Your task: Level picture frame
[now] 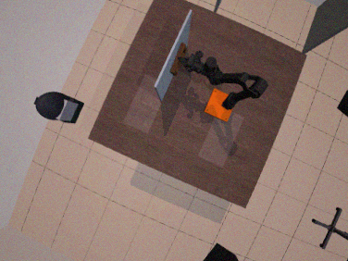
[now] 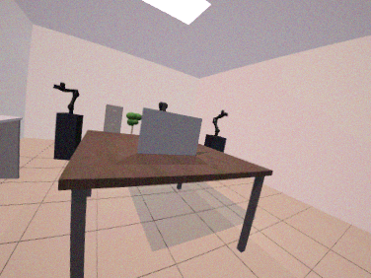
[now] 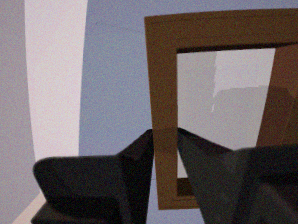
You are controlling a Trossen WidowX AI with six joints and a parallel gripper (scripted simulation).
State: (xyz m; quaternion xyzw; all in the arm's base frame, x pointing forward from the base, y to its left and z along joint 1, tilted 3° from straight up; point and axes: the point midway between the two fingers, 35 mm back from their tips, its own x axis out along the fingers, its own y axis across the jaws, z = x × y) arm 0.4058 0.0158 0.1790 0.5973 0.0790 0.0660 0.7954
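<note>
Right now the brown picture frame is 10 mm ahead of my gripper tip, 10 mm to the right of it and 50 mm below it. Also, from my gripper tip: wall panel 20 mm ahead, 60 mm below.
</note>
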